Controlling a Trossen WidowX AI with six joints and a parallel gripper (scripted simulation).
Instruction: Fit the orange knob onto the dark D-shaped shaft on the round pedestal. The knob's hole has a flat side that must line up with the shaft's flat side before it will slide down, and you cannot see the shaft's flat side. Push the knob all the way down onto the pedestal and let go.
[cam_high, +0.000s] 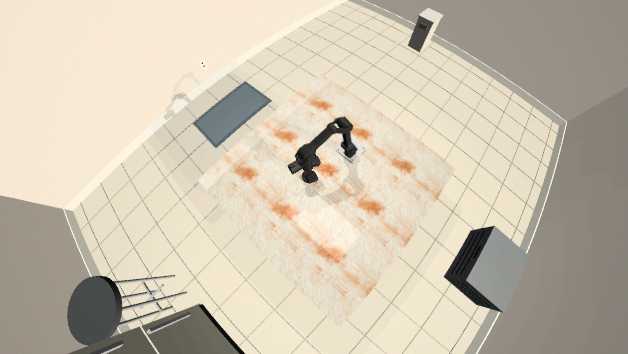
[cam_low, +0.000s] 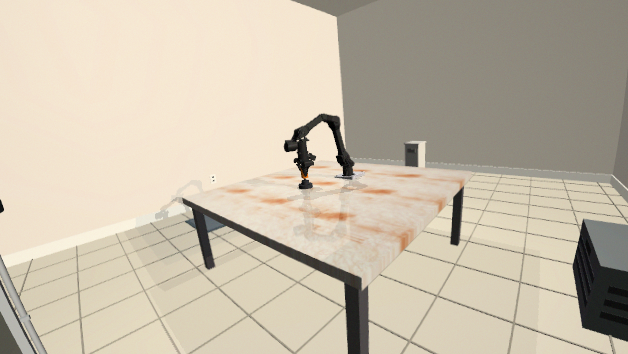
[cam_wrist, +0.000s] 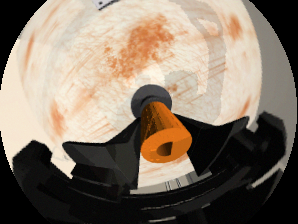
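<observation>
Now: the orange knob 2 cm above my gripper tip. From my gripper tip the other things lie so: dark round pedestal (4 cm below).
</observation>
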